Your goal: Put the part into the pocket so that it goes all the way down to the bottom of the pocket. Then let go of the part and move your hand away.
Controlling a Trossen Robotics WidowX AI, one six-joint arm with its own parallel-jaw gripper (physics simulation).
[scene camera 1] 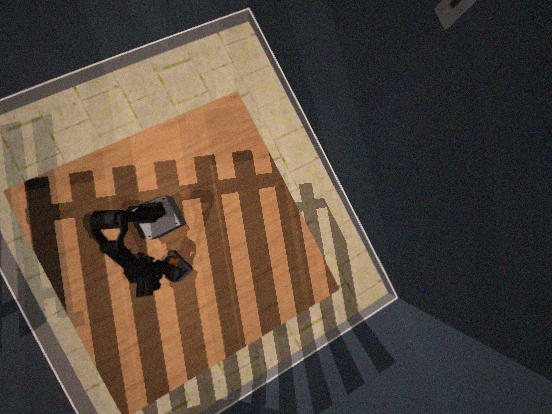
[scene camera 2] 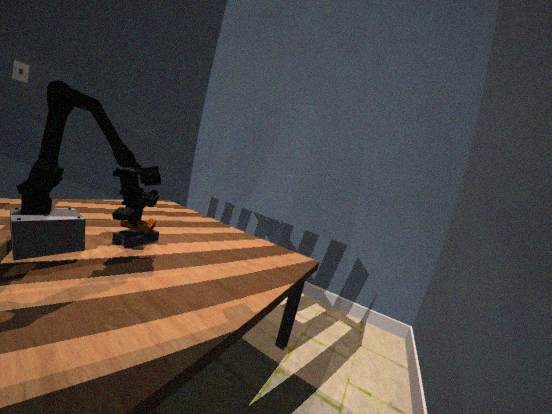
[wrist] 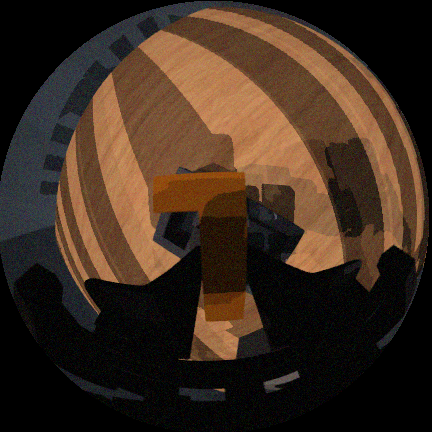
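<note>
The orange L-shaped part is between the fingers of my gripper, which is shut on its long leg. The dark grey pocket block stands on the table under the part. In the wrist view the part lies across the block, turned relative to its edges, and a dark recess shows to the left of the long leg. In scene camera 2 the part is over the block's top and looks tilted. Contact with the block is unclear, and the part hides much of the pocket.
The arm's grey base box stands on the wooden table near the block. Dark striped shadows cross the table. A table edge and leg show in scene camera 2.
</note>
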